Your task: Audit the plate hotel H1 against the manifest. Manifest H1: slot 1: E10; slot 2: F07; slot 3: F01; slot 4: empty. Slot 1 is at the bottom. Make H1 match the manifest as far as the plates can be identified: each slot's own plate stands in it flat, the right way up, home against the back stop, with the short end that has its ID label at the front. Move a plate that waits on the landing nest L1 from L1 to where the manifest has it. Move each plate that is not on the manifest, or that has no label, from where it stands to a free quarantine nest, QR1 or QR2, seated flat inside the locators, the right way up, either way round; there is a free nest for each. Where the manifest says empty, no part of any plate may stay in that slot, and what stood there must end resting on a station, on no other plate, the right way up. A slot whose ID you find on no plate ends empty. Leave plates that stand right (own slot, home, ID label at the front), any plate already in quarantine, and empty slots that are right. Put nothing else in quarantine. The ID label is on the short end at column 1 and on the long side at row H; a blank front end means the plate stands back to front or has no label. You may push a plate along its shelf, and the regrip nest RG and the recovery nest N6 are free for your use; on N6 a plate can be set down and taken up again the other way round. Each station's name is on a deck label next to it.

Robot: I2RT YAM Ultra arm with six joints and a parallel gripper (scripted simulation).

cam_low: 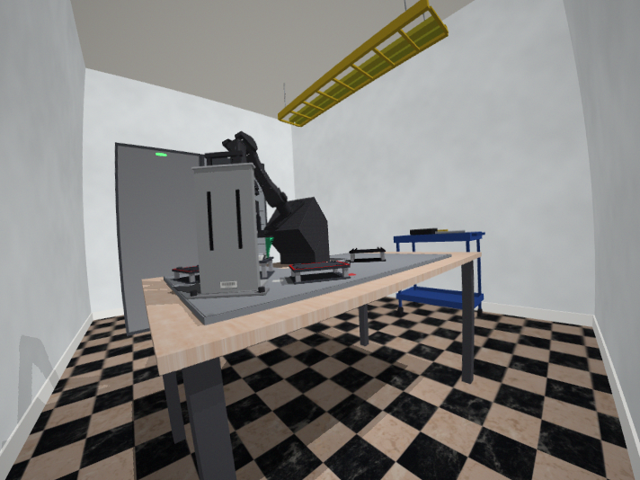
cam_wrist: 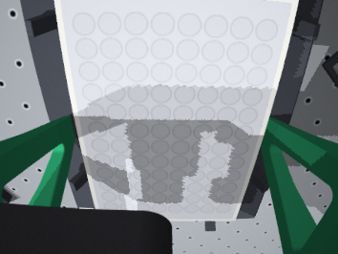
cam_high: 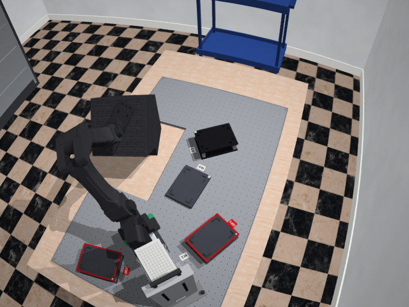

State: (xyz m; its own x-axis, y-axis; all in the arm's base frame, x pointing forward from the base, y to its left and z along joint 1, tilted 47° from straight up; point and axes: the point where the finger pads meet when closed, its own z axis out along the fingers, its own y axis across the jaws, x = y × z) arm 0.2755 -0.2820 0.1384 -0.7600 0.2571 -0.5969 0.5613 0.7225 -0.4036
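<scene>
Right now my hand is 1 cm above the RG nest. From my hand the other things lie so: red-framed quarantine nest QR1 (23 cm ahead, 10 cm to the left, 3 cm below); red-framed quarantine nest QR2 (12 cm behind, 17 cm to the right, 3 cm below); H1 deck label (16 cm ahead, 7 cm below).
</scene>
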